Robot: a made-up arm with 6 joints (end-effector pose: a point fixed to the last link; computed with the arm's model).
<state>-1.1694 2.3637 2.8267 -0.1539 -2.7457 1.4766</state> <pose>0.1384 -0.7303 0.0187 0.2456 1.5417 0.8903</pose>
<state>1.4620 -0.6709 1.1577 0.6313 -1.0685 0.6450</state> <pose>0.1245 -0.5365 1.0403 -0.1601 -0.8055 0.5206</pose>
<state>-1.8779 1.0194 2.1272 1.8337 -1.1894 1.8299</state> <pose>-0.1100 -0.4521 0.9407 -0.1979 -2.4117 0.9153</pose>
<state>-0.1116 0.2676 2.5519 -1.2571 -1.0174 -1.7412</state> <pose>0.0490 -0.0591 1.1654 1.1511 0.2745 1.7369</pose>
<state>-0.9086 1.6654 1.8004 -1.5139 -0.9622 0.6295</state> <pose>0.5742 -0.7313 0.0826 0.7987 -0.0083 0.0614</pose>
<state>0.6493 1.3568 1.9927 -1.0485 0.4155 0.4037</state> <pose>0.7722 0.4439 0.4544 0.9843 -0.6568 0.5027</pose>
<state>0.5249 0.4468 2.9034 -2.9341 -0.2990 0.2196</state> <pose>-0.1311 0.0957 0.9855 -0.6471 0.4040 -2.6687</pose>
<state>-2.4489 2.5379 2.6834 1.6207 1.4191 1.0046</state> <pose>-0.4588 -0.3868 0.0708 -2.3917 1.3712 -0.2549</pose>
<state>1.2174 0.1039 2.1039 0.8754 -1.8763 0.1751</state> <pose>0.0822 -0.2816 1.0837 0.1444 0.0486 0.3934</pose>
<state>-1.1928 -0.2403 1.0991 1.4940 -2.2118 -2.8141</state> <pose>-0.0934 0.1527 1.1646 -0.6005 2.3953 0.8879</pose>
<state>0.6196 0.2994 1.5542 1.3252 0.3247 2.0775</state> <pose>0.1641 -0.0096 1.1614 -2.2120 -0.8601 -2.0379</pose>
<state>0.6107 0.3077 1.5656 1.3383 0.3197 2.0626</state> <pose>0.1644 -0.0081 1.1601 -2.2229 -0.8493 -2.0361</pose>
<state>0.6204 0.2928 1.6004 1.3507 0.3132 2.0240</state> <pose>0.1395 -0.0212 1.1609 -2.1601 -0.8452 -2.0514</pose>
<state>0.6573 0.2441 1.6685 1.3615 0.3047 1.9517</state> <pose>0.0806 -0.0586 1.1599 -1.9900 -0.8523 -2.0848</pose>
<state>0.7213 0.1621 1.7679 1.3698 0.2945 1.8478</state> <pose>-0.0035 -0.1267 1.1455 -1.7161 -0.8696 -2.1197</pose>
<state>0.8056 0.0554 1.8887 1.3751 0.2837 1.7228</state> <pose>-0.0904 -0.2240 1.1050 -1.3694 -0.8892 -2.1371</pose>
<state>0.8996 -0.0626 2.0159 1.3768 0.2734 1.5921</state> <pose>-0.1555 -0.3364 1.0354 -0.9980 -0.8999 -2.1290</pose>
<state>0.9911 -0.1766 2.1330 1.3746 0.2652 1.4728</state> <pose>-0.1866 -0.4413 0.9485 -0.6527 -0.8952 -2.1029</pose>
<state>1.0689 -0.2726 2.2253 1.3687 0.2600 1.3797</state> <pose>-0.1893 -0.5211 0.8653 -0.3756 -0.8779 -2.0721</pose>
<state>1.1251 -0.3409 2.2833 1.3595 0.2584 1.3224</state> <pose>-0.1786 -0.5711 0.8043 -0.1908 -0.8580 -2.0473</pose>
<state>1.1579 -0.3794 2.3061 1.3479 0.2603 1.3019</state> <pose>-0.1673 -0.5968 0.7731 -0.0981 -0.8446 -2.0327</pose>
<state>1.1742 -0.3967 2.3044 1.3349 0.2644 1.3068</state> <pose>-0.1591 -0.6081 0.7643 -0.0683 -0.8392 -2.0254</pose>
